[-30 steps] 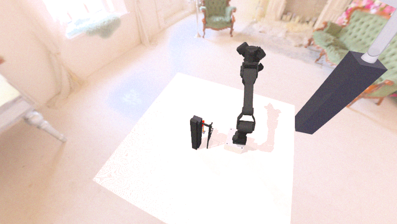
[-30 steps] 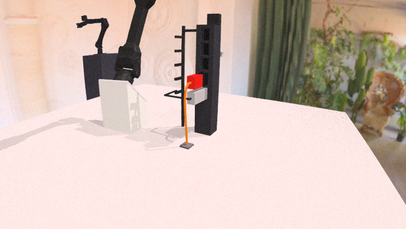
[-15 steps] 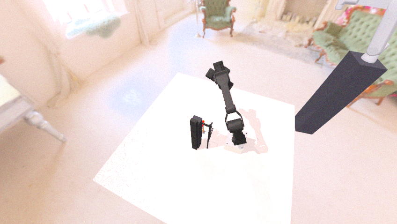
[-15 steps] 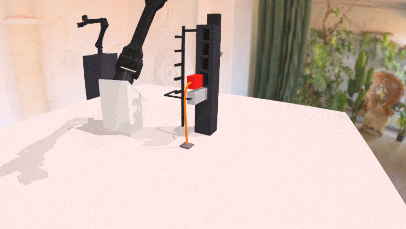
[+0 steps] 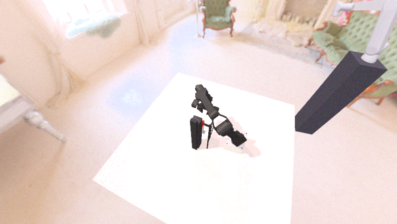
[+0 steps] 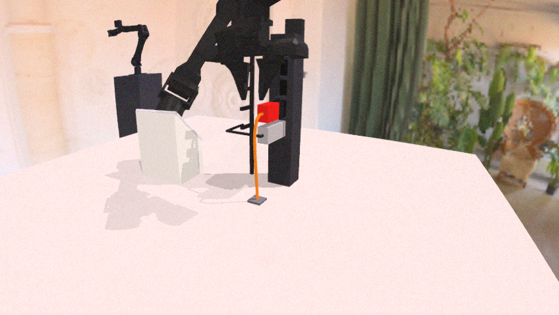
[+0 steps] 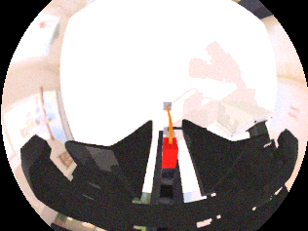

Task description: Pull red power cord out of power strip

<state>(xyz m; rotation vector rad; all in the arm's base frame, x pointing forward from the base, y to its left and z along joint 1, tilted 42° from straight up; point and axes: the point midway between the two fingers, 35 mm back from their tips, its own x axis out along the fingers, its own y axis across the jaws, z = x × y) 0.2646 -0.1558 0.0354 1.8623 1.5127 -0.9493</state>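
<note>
The red plug lies 1 cm ahead of my gripper tip, 9 cm to the left of it and 2 cm below it. The rest, counted from my gripper tip: thin black rack 7 cm behind, 17 cm to the left, 4 cm below; then grey plate 3 cm to the left, 21 cm below.
</note>
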